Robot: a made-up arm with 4 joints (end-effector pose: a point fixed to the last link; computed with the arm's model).
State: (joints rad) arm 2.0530 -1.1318 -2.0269 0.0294
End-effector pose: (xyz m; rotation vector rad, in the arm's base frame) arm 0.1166 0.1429 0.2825 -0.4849 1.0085 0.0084
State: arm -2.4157 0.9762 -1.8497 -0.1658
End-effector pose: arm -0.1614 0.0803 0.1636 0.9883 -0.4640 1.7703
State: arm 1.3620 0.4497 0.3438 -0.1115
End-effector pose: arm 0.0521 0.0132 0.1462 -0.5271 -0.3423 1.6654
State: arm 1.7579 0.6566 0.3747 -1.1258
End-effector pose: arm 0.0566 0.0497 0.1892 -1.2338 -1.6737 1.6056
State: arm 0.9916 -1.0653 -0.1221 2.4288
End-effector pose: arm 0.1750 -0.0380 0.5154 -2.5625 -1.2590 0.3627
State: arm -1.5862 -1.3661 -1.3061 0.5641
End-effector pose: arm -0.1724 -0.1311 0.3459 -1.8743 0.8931 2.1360
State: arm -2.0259 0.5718 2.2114 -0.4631
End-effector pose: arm -0.0860 0.0672 0.1763 -0.1544 0.4331 0.2870
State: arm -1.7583 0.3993 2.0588 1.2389
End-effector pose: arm -0.1141 0.1494 0.2208 1.3461 0.5189 0.0236
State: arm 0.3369 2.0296 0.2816 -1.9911
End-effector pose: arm 0.0890 -0.1489 0.0409 2.1961 0.3666 -0.1682
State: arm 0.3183 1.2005 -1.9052 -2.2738
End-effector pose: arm 0.0753 -0.0354 0.2063 -1.9601 0.9975 -2.1976
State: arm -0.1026 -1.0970 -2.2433 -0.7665
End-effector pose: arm 0.0037 -0.1942 0.3157 0.2742 1.8173 -1.4128
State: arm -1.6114 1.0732 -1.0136 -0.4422
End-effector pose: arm -0.1474 -0.0597 0.1329 -1.5450 0.9689 -2.2896
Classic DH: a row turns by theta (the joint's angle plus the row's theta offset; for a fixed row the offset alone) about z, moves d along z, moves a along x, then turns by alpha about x. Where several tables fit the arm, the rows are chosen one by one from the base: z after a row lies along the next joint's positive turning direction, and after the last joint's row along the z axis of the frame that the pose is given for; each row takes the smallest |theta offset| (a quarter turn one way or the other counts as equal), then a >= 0, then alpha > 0; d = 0 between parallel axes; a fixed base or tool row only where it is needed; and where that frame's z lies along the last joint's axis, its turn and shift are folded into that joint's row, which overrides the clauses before.
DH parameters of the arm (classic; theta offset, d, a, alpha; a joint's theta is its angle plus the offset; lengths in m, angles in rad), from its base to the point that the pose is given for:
joint 1: -1.5708 0.23 0.206 1.5708
joint 2: 0 -0.021 -0.115 -1.5708
joint 3: 0 0.064 -0.091 -1.5708
joint 4: 0 0.024 0.024 1.5708
tool (fixed): 1.5708 -0.074 0 0

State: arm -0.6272 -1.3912 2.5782 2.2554
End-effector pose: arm -0.2454 -0.1909 0.2362 1.0609 0.8362 2.3755
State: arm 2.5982 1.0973 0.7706 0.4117
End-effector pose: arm 0.0910 0.0918 0.0437 1.0225 0.7123 -2.8193
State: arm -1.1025 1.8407 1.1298 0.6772
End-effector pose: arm -0.2702 -0.0514 0.0517 -0.2877 1.5159 -0.5142
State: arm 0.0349 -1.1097 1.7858 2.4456
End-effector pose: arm -0.1284 -0.2583 0.3709 -1.7493 -1.4250 -1.7605
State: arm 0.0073 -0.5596 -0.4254 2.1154
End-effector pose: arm 0.1119 -0.0308 0.4357 2.6226 -0.3988 -0.4122
